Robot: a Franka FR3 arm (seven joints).
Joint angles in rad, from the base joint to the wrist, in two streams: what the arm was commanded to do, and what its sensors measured. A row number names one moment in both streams.
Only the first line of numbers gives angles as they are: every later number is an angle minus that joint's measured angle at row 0.
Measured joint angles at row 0: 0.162, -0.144, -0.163, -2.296, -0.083, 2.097, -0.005
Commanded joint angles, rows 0 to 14: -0.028, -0.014, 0.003, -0.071, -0.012, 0.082, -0.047; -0.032, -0.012, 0.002, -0.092, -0.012, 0.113, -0.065; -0.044, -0.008, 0.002, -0.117, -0.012, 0.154, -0.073; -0.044, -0.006, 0.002, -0.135, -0.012, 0.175, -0.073; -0.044, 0.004, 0.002, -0.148, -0.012, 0.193, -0.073; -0.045, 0.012, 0.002, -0.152, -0.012, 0.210, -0.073; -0.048, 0.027, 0.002, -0.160, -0.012, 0.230, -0.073; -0.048, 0.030, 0.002, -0.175, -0.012, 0.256, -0.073; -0.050, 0.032, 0.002, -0.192, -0.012, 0.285, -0.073; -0.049, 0.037, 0.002, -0.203, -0.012, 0.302, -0.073; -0.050, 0.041, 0.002, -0.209, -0.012, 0.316, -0.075; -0.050, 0.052, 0.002, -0.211, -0.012, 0.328, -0.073; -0.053, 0.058, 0.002, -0.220, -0.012, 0.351, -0.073; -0.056, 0.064, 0.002, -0.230, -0.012, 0.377, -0.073; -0.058, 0.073, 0.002, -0.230, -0.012, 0.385, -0.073
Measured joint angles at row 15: -0.039, 0.062, -0.006, -0.198, -0.001, 0.321, -0.063
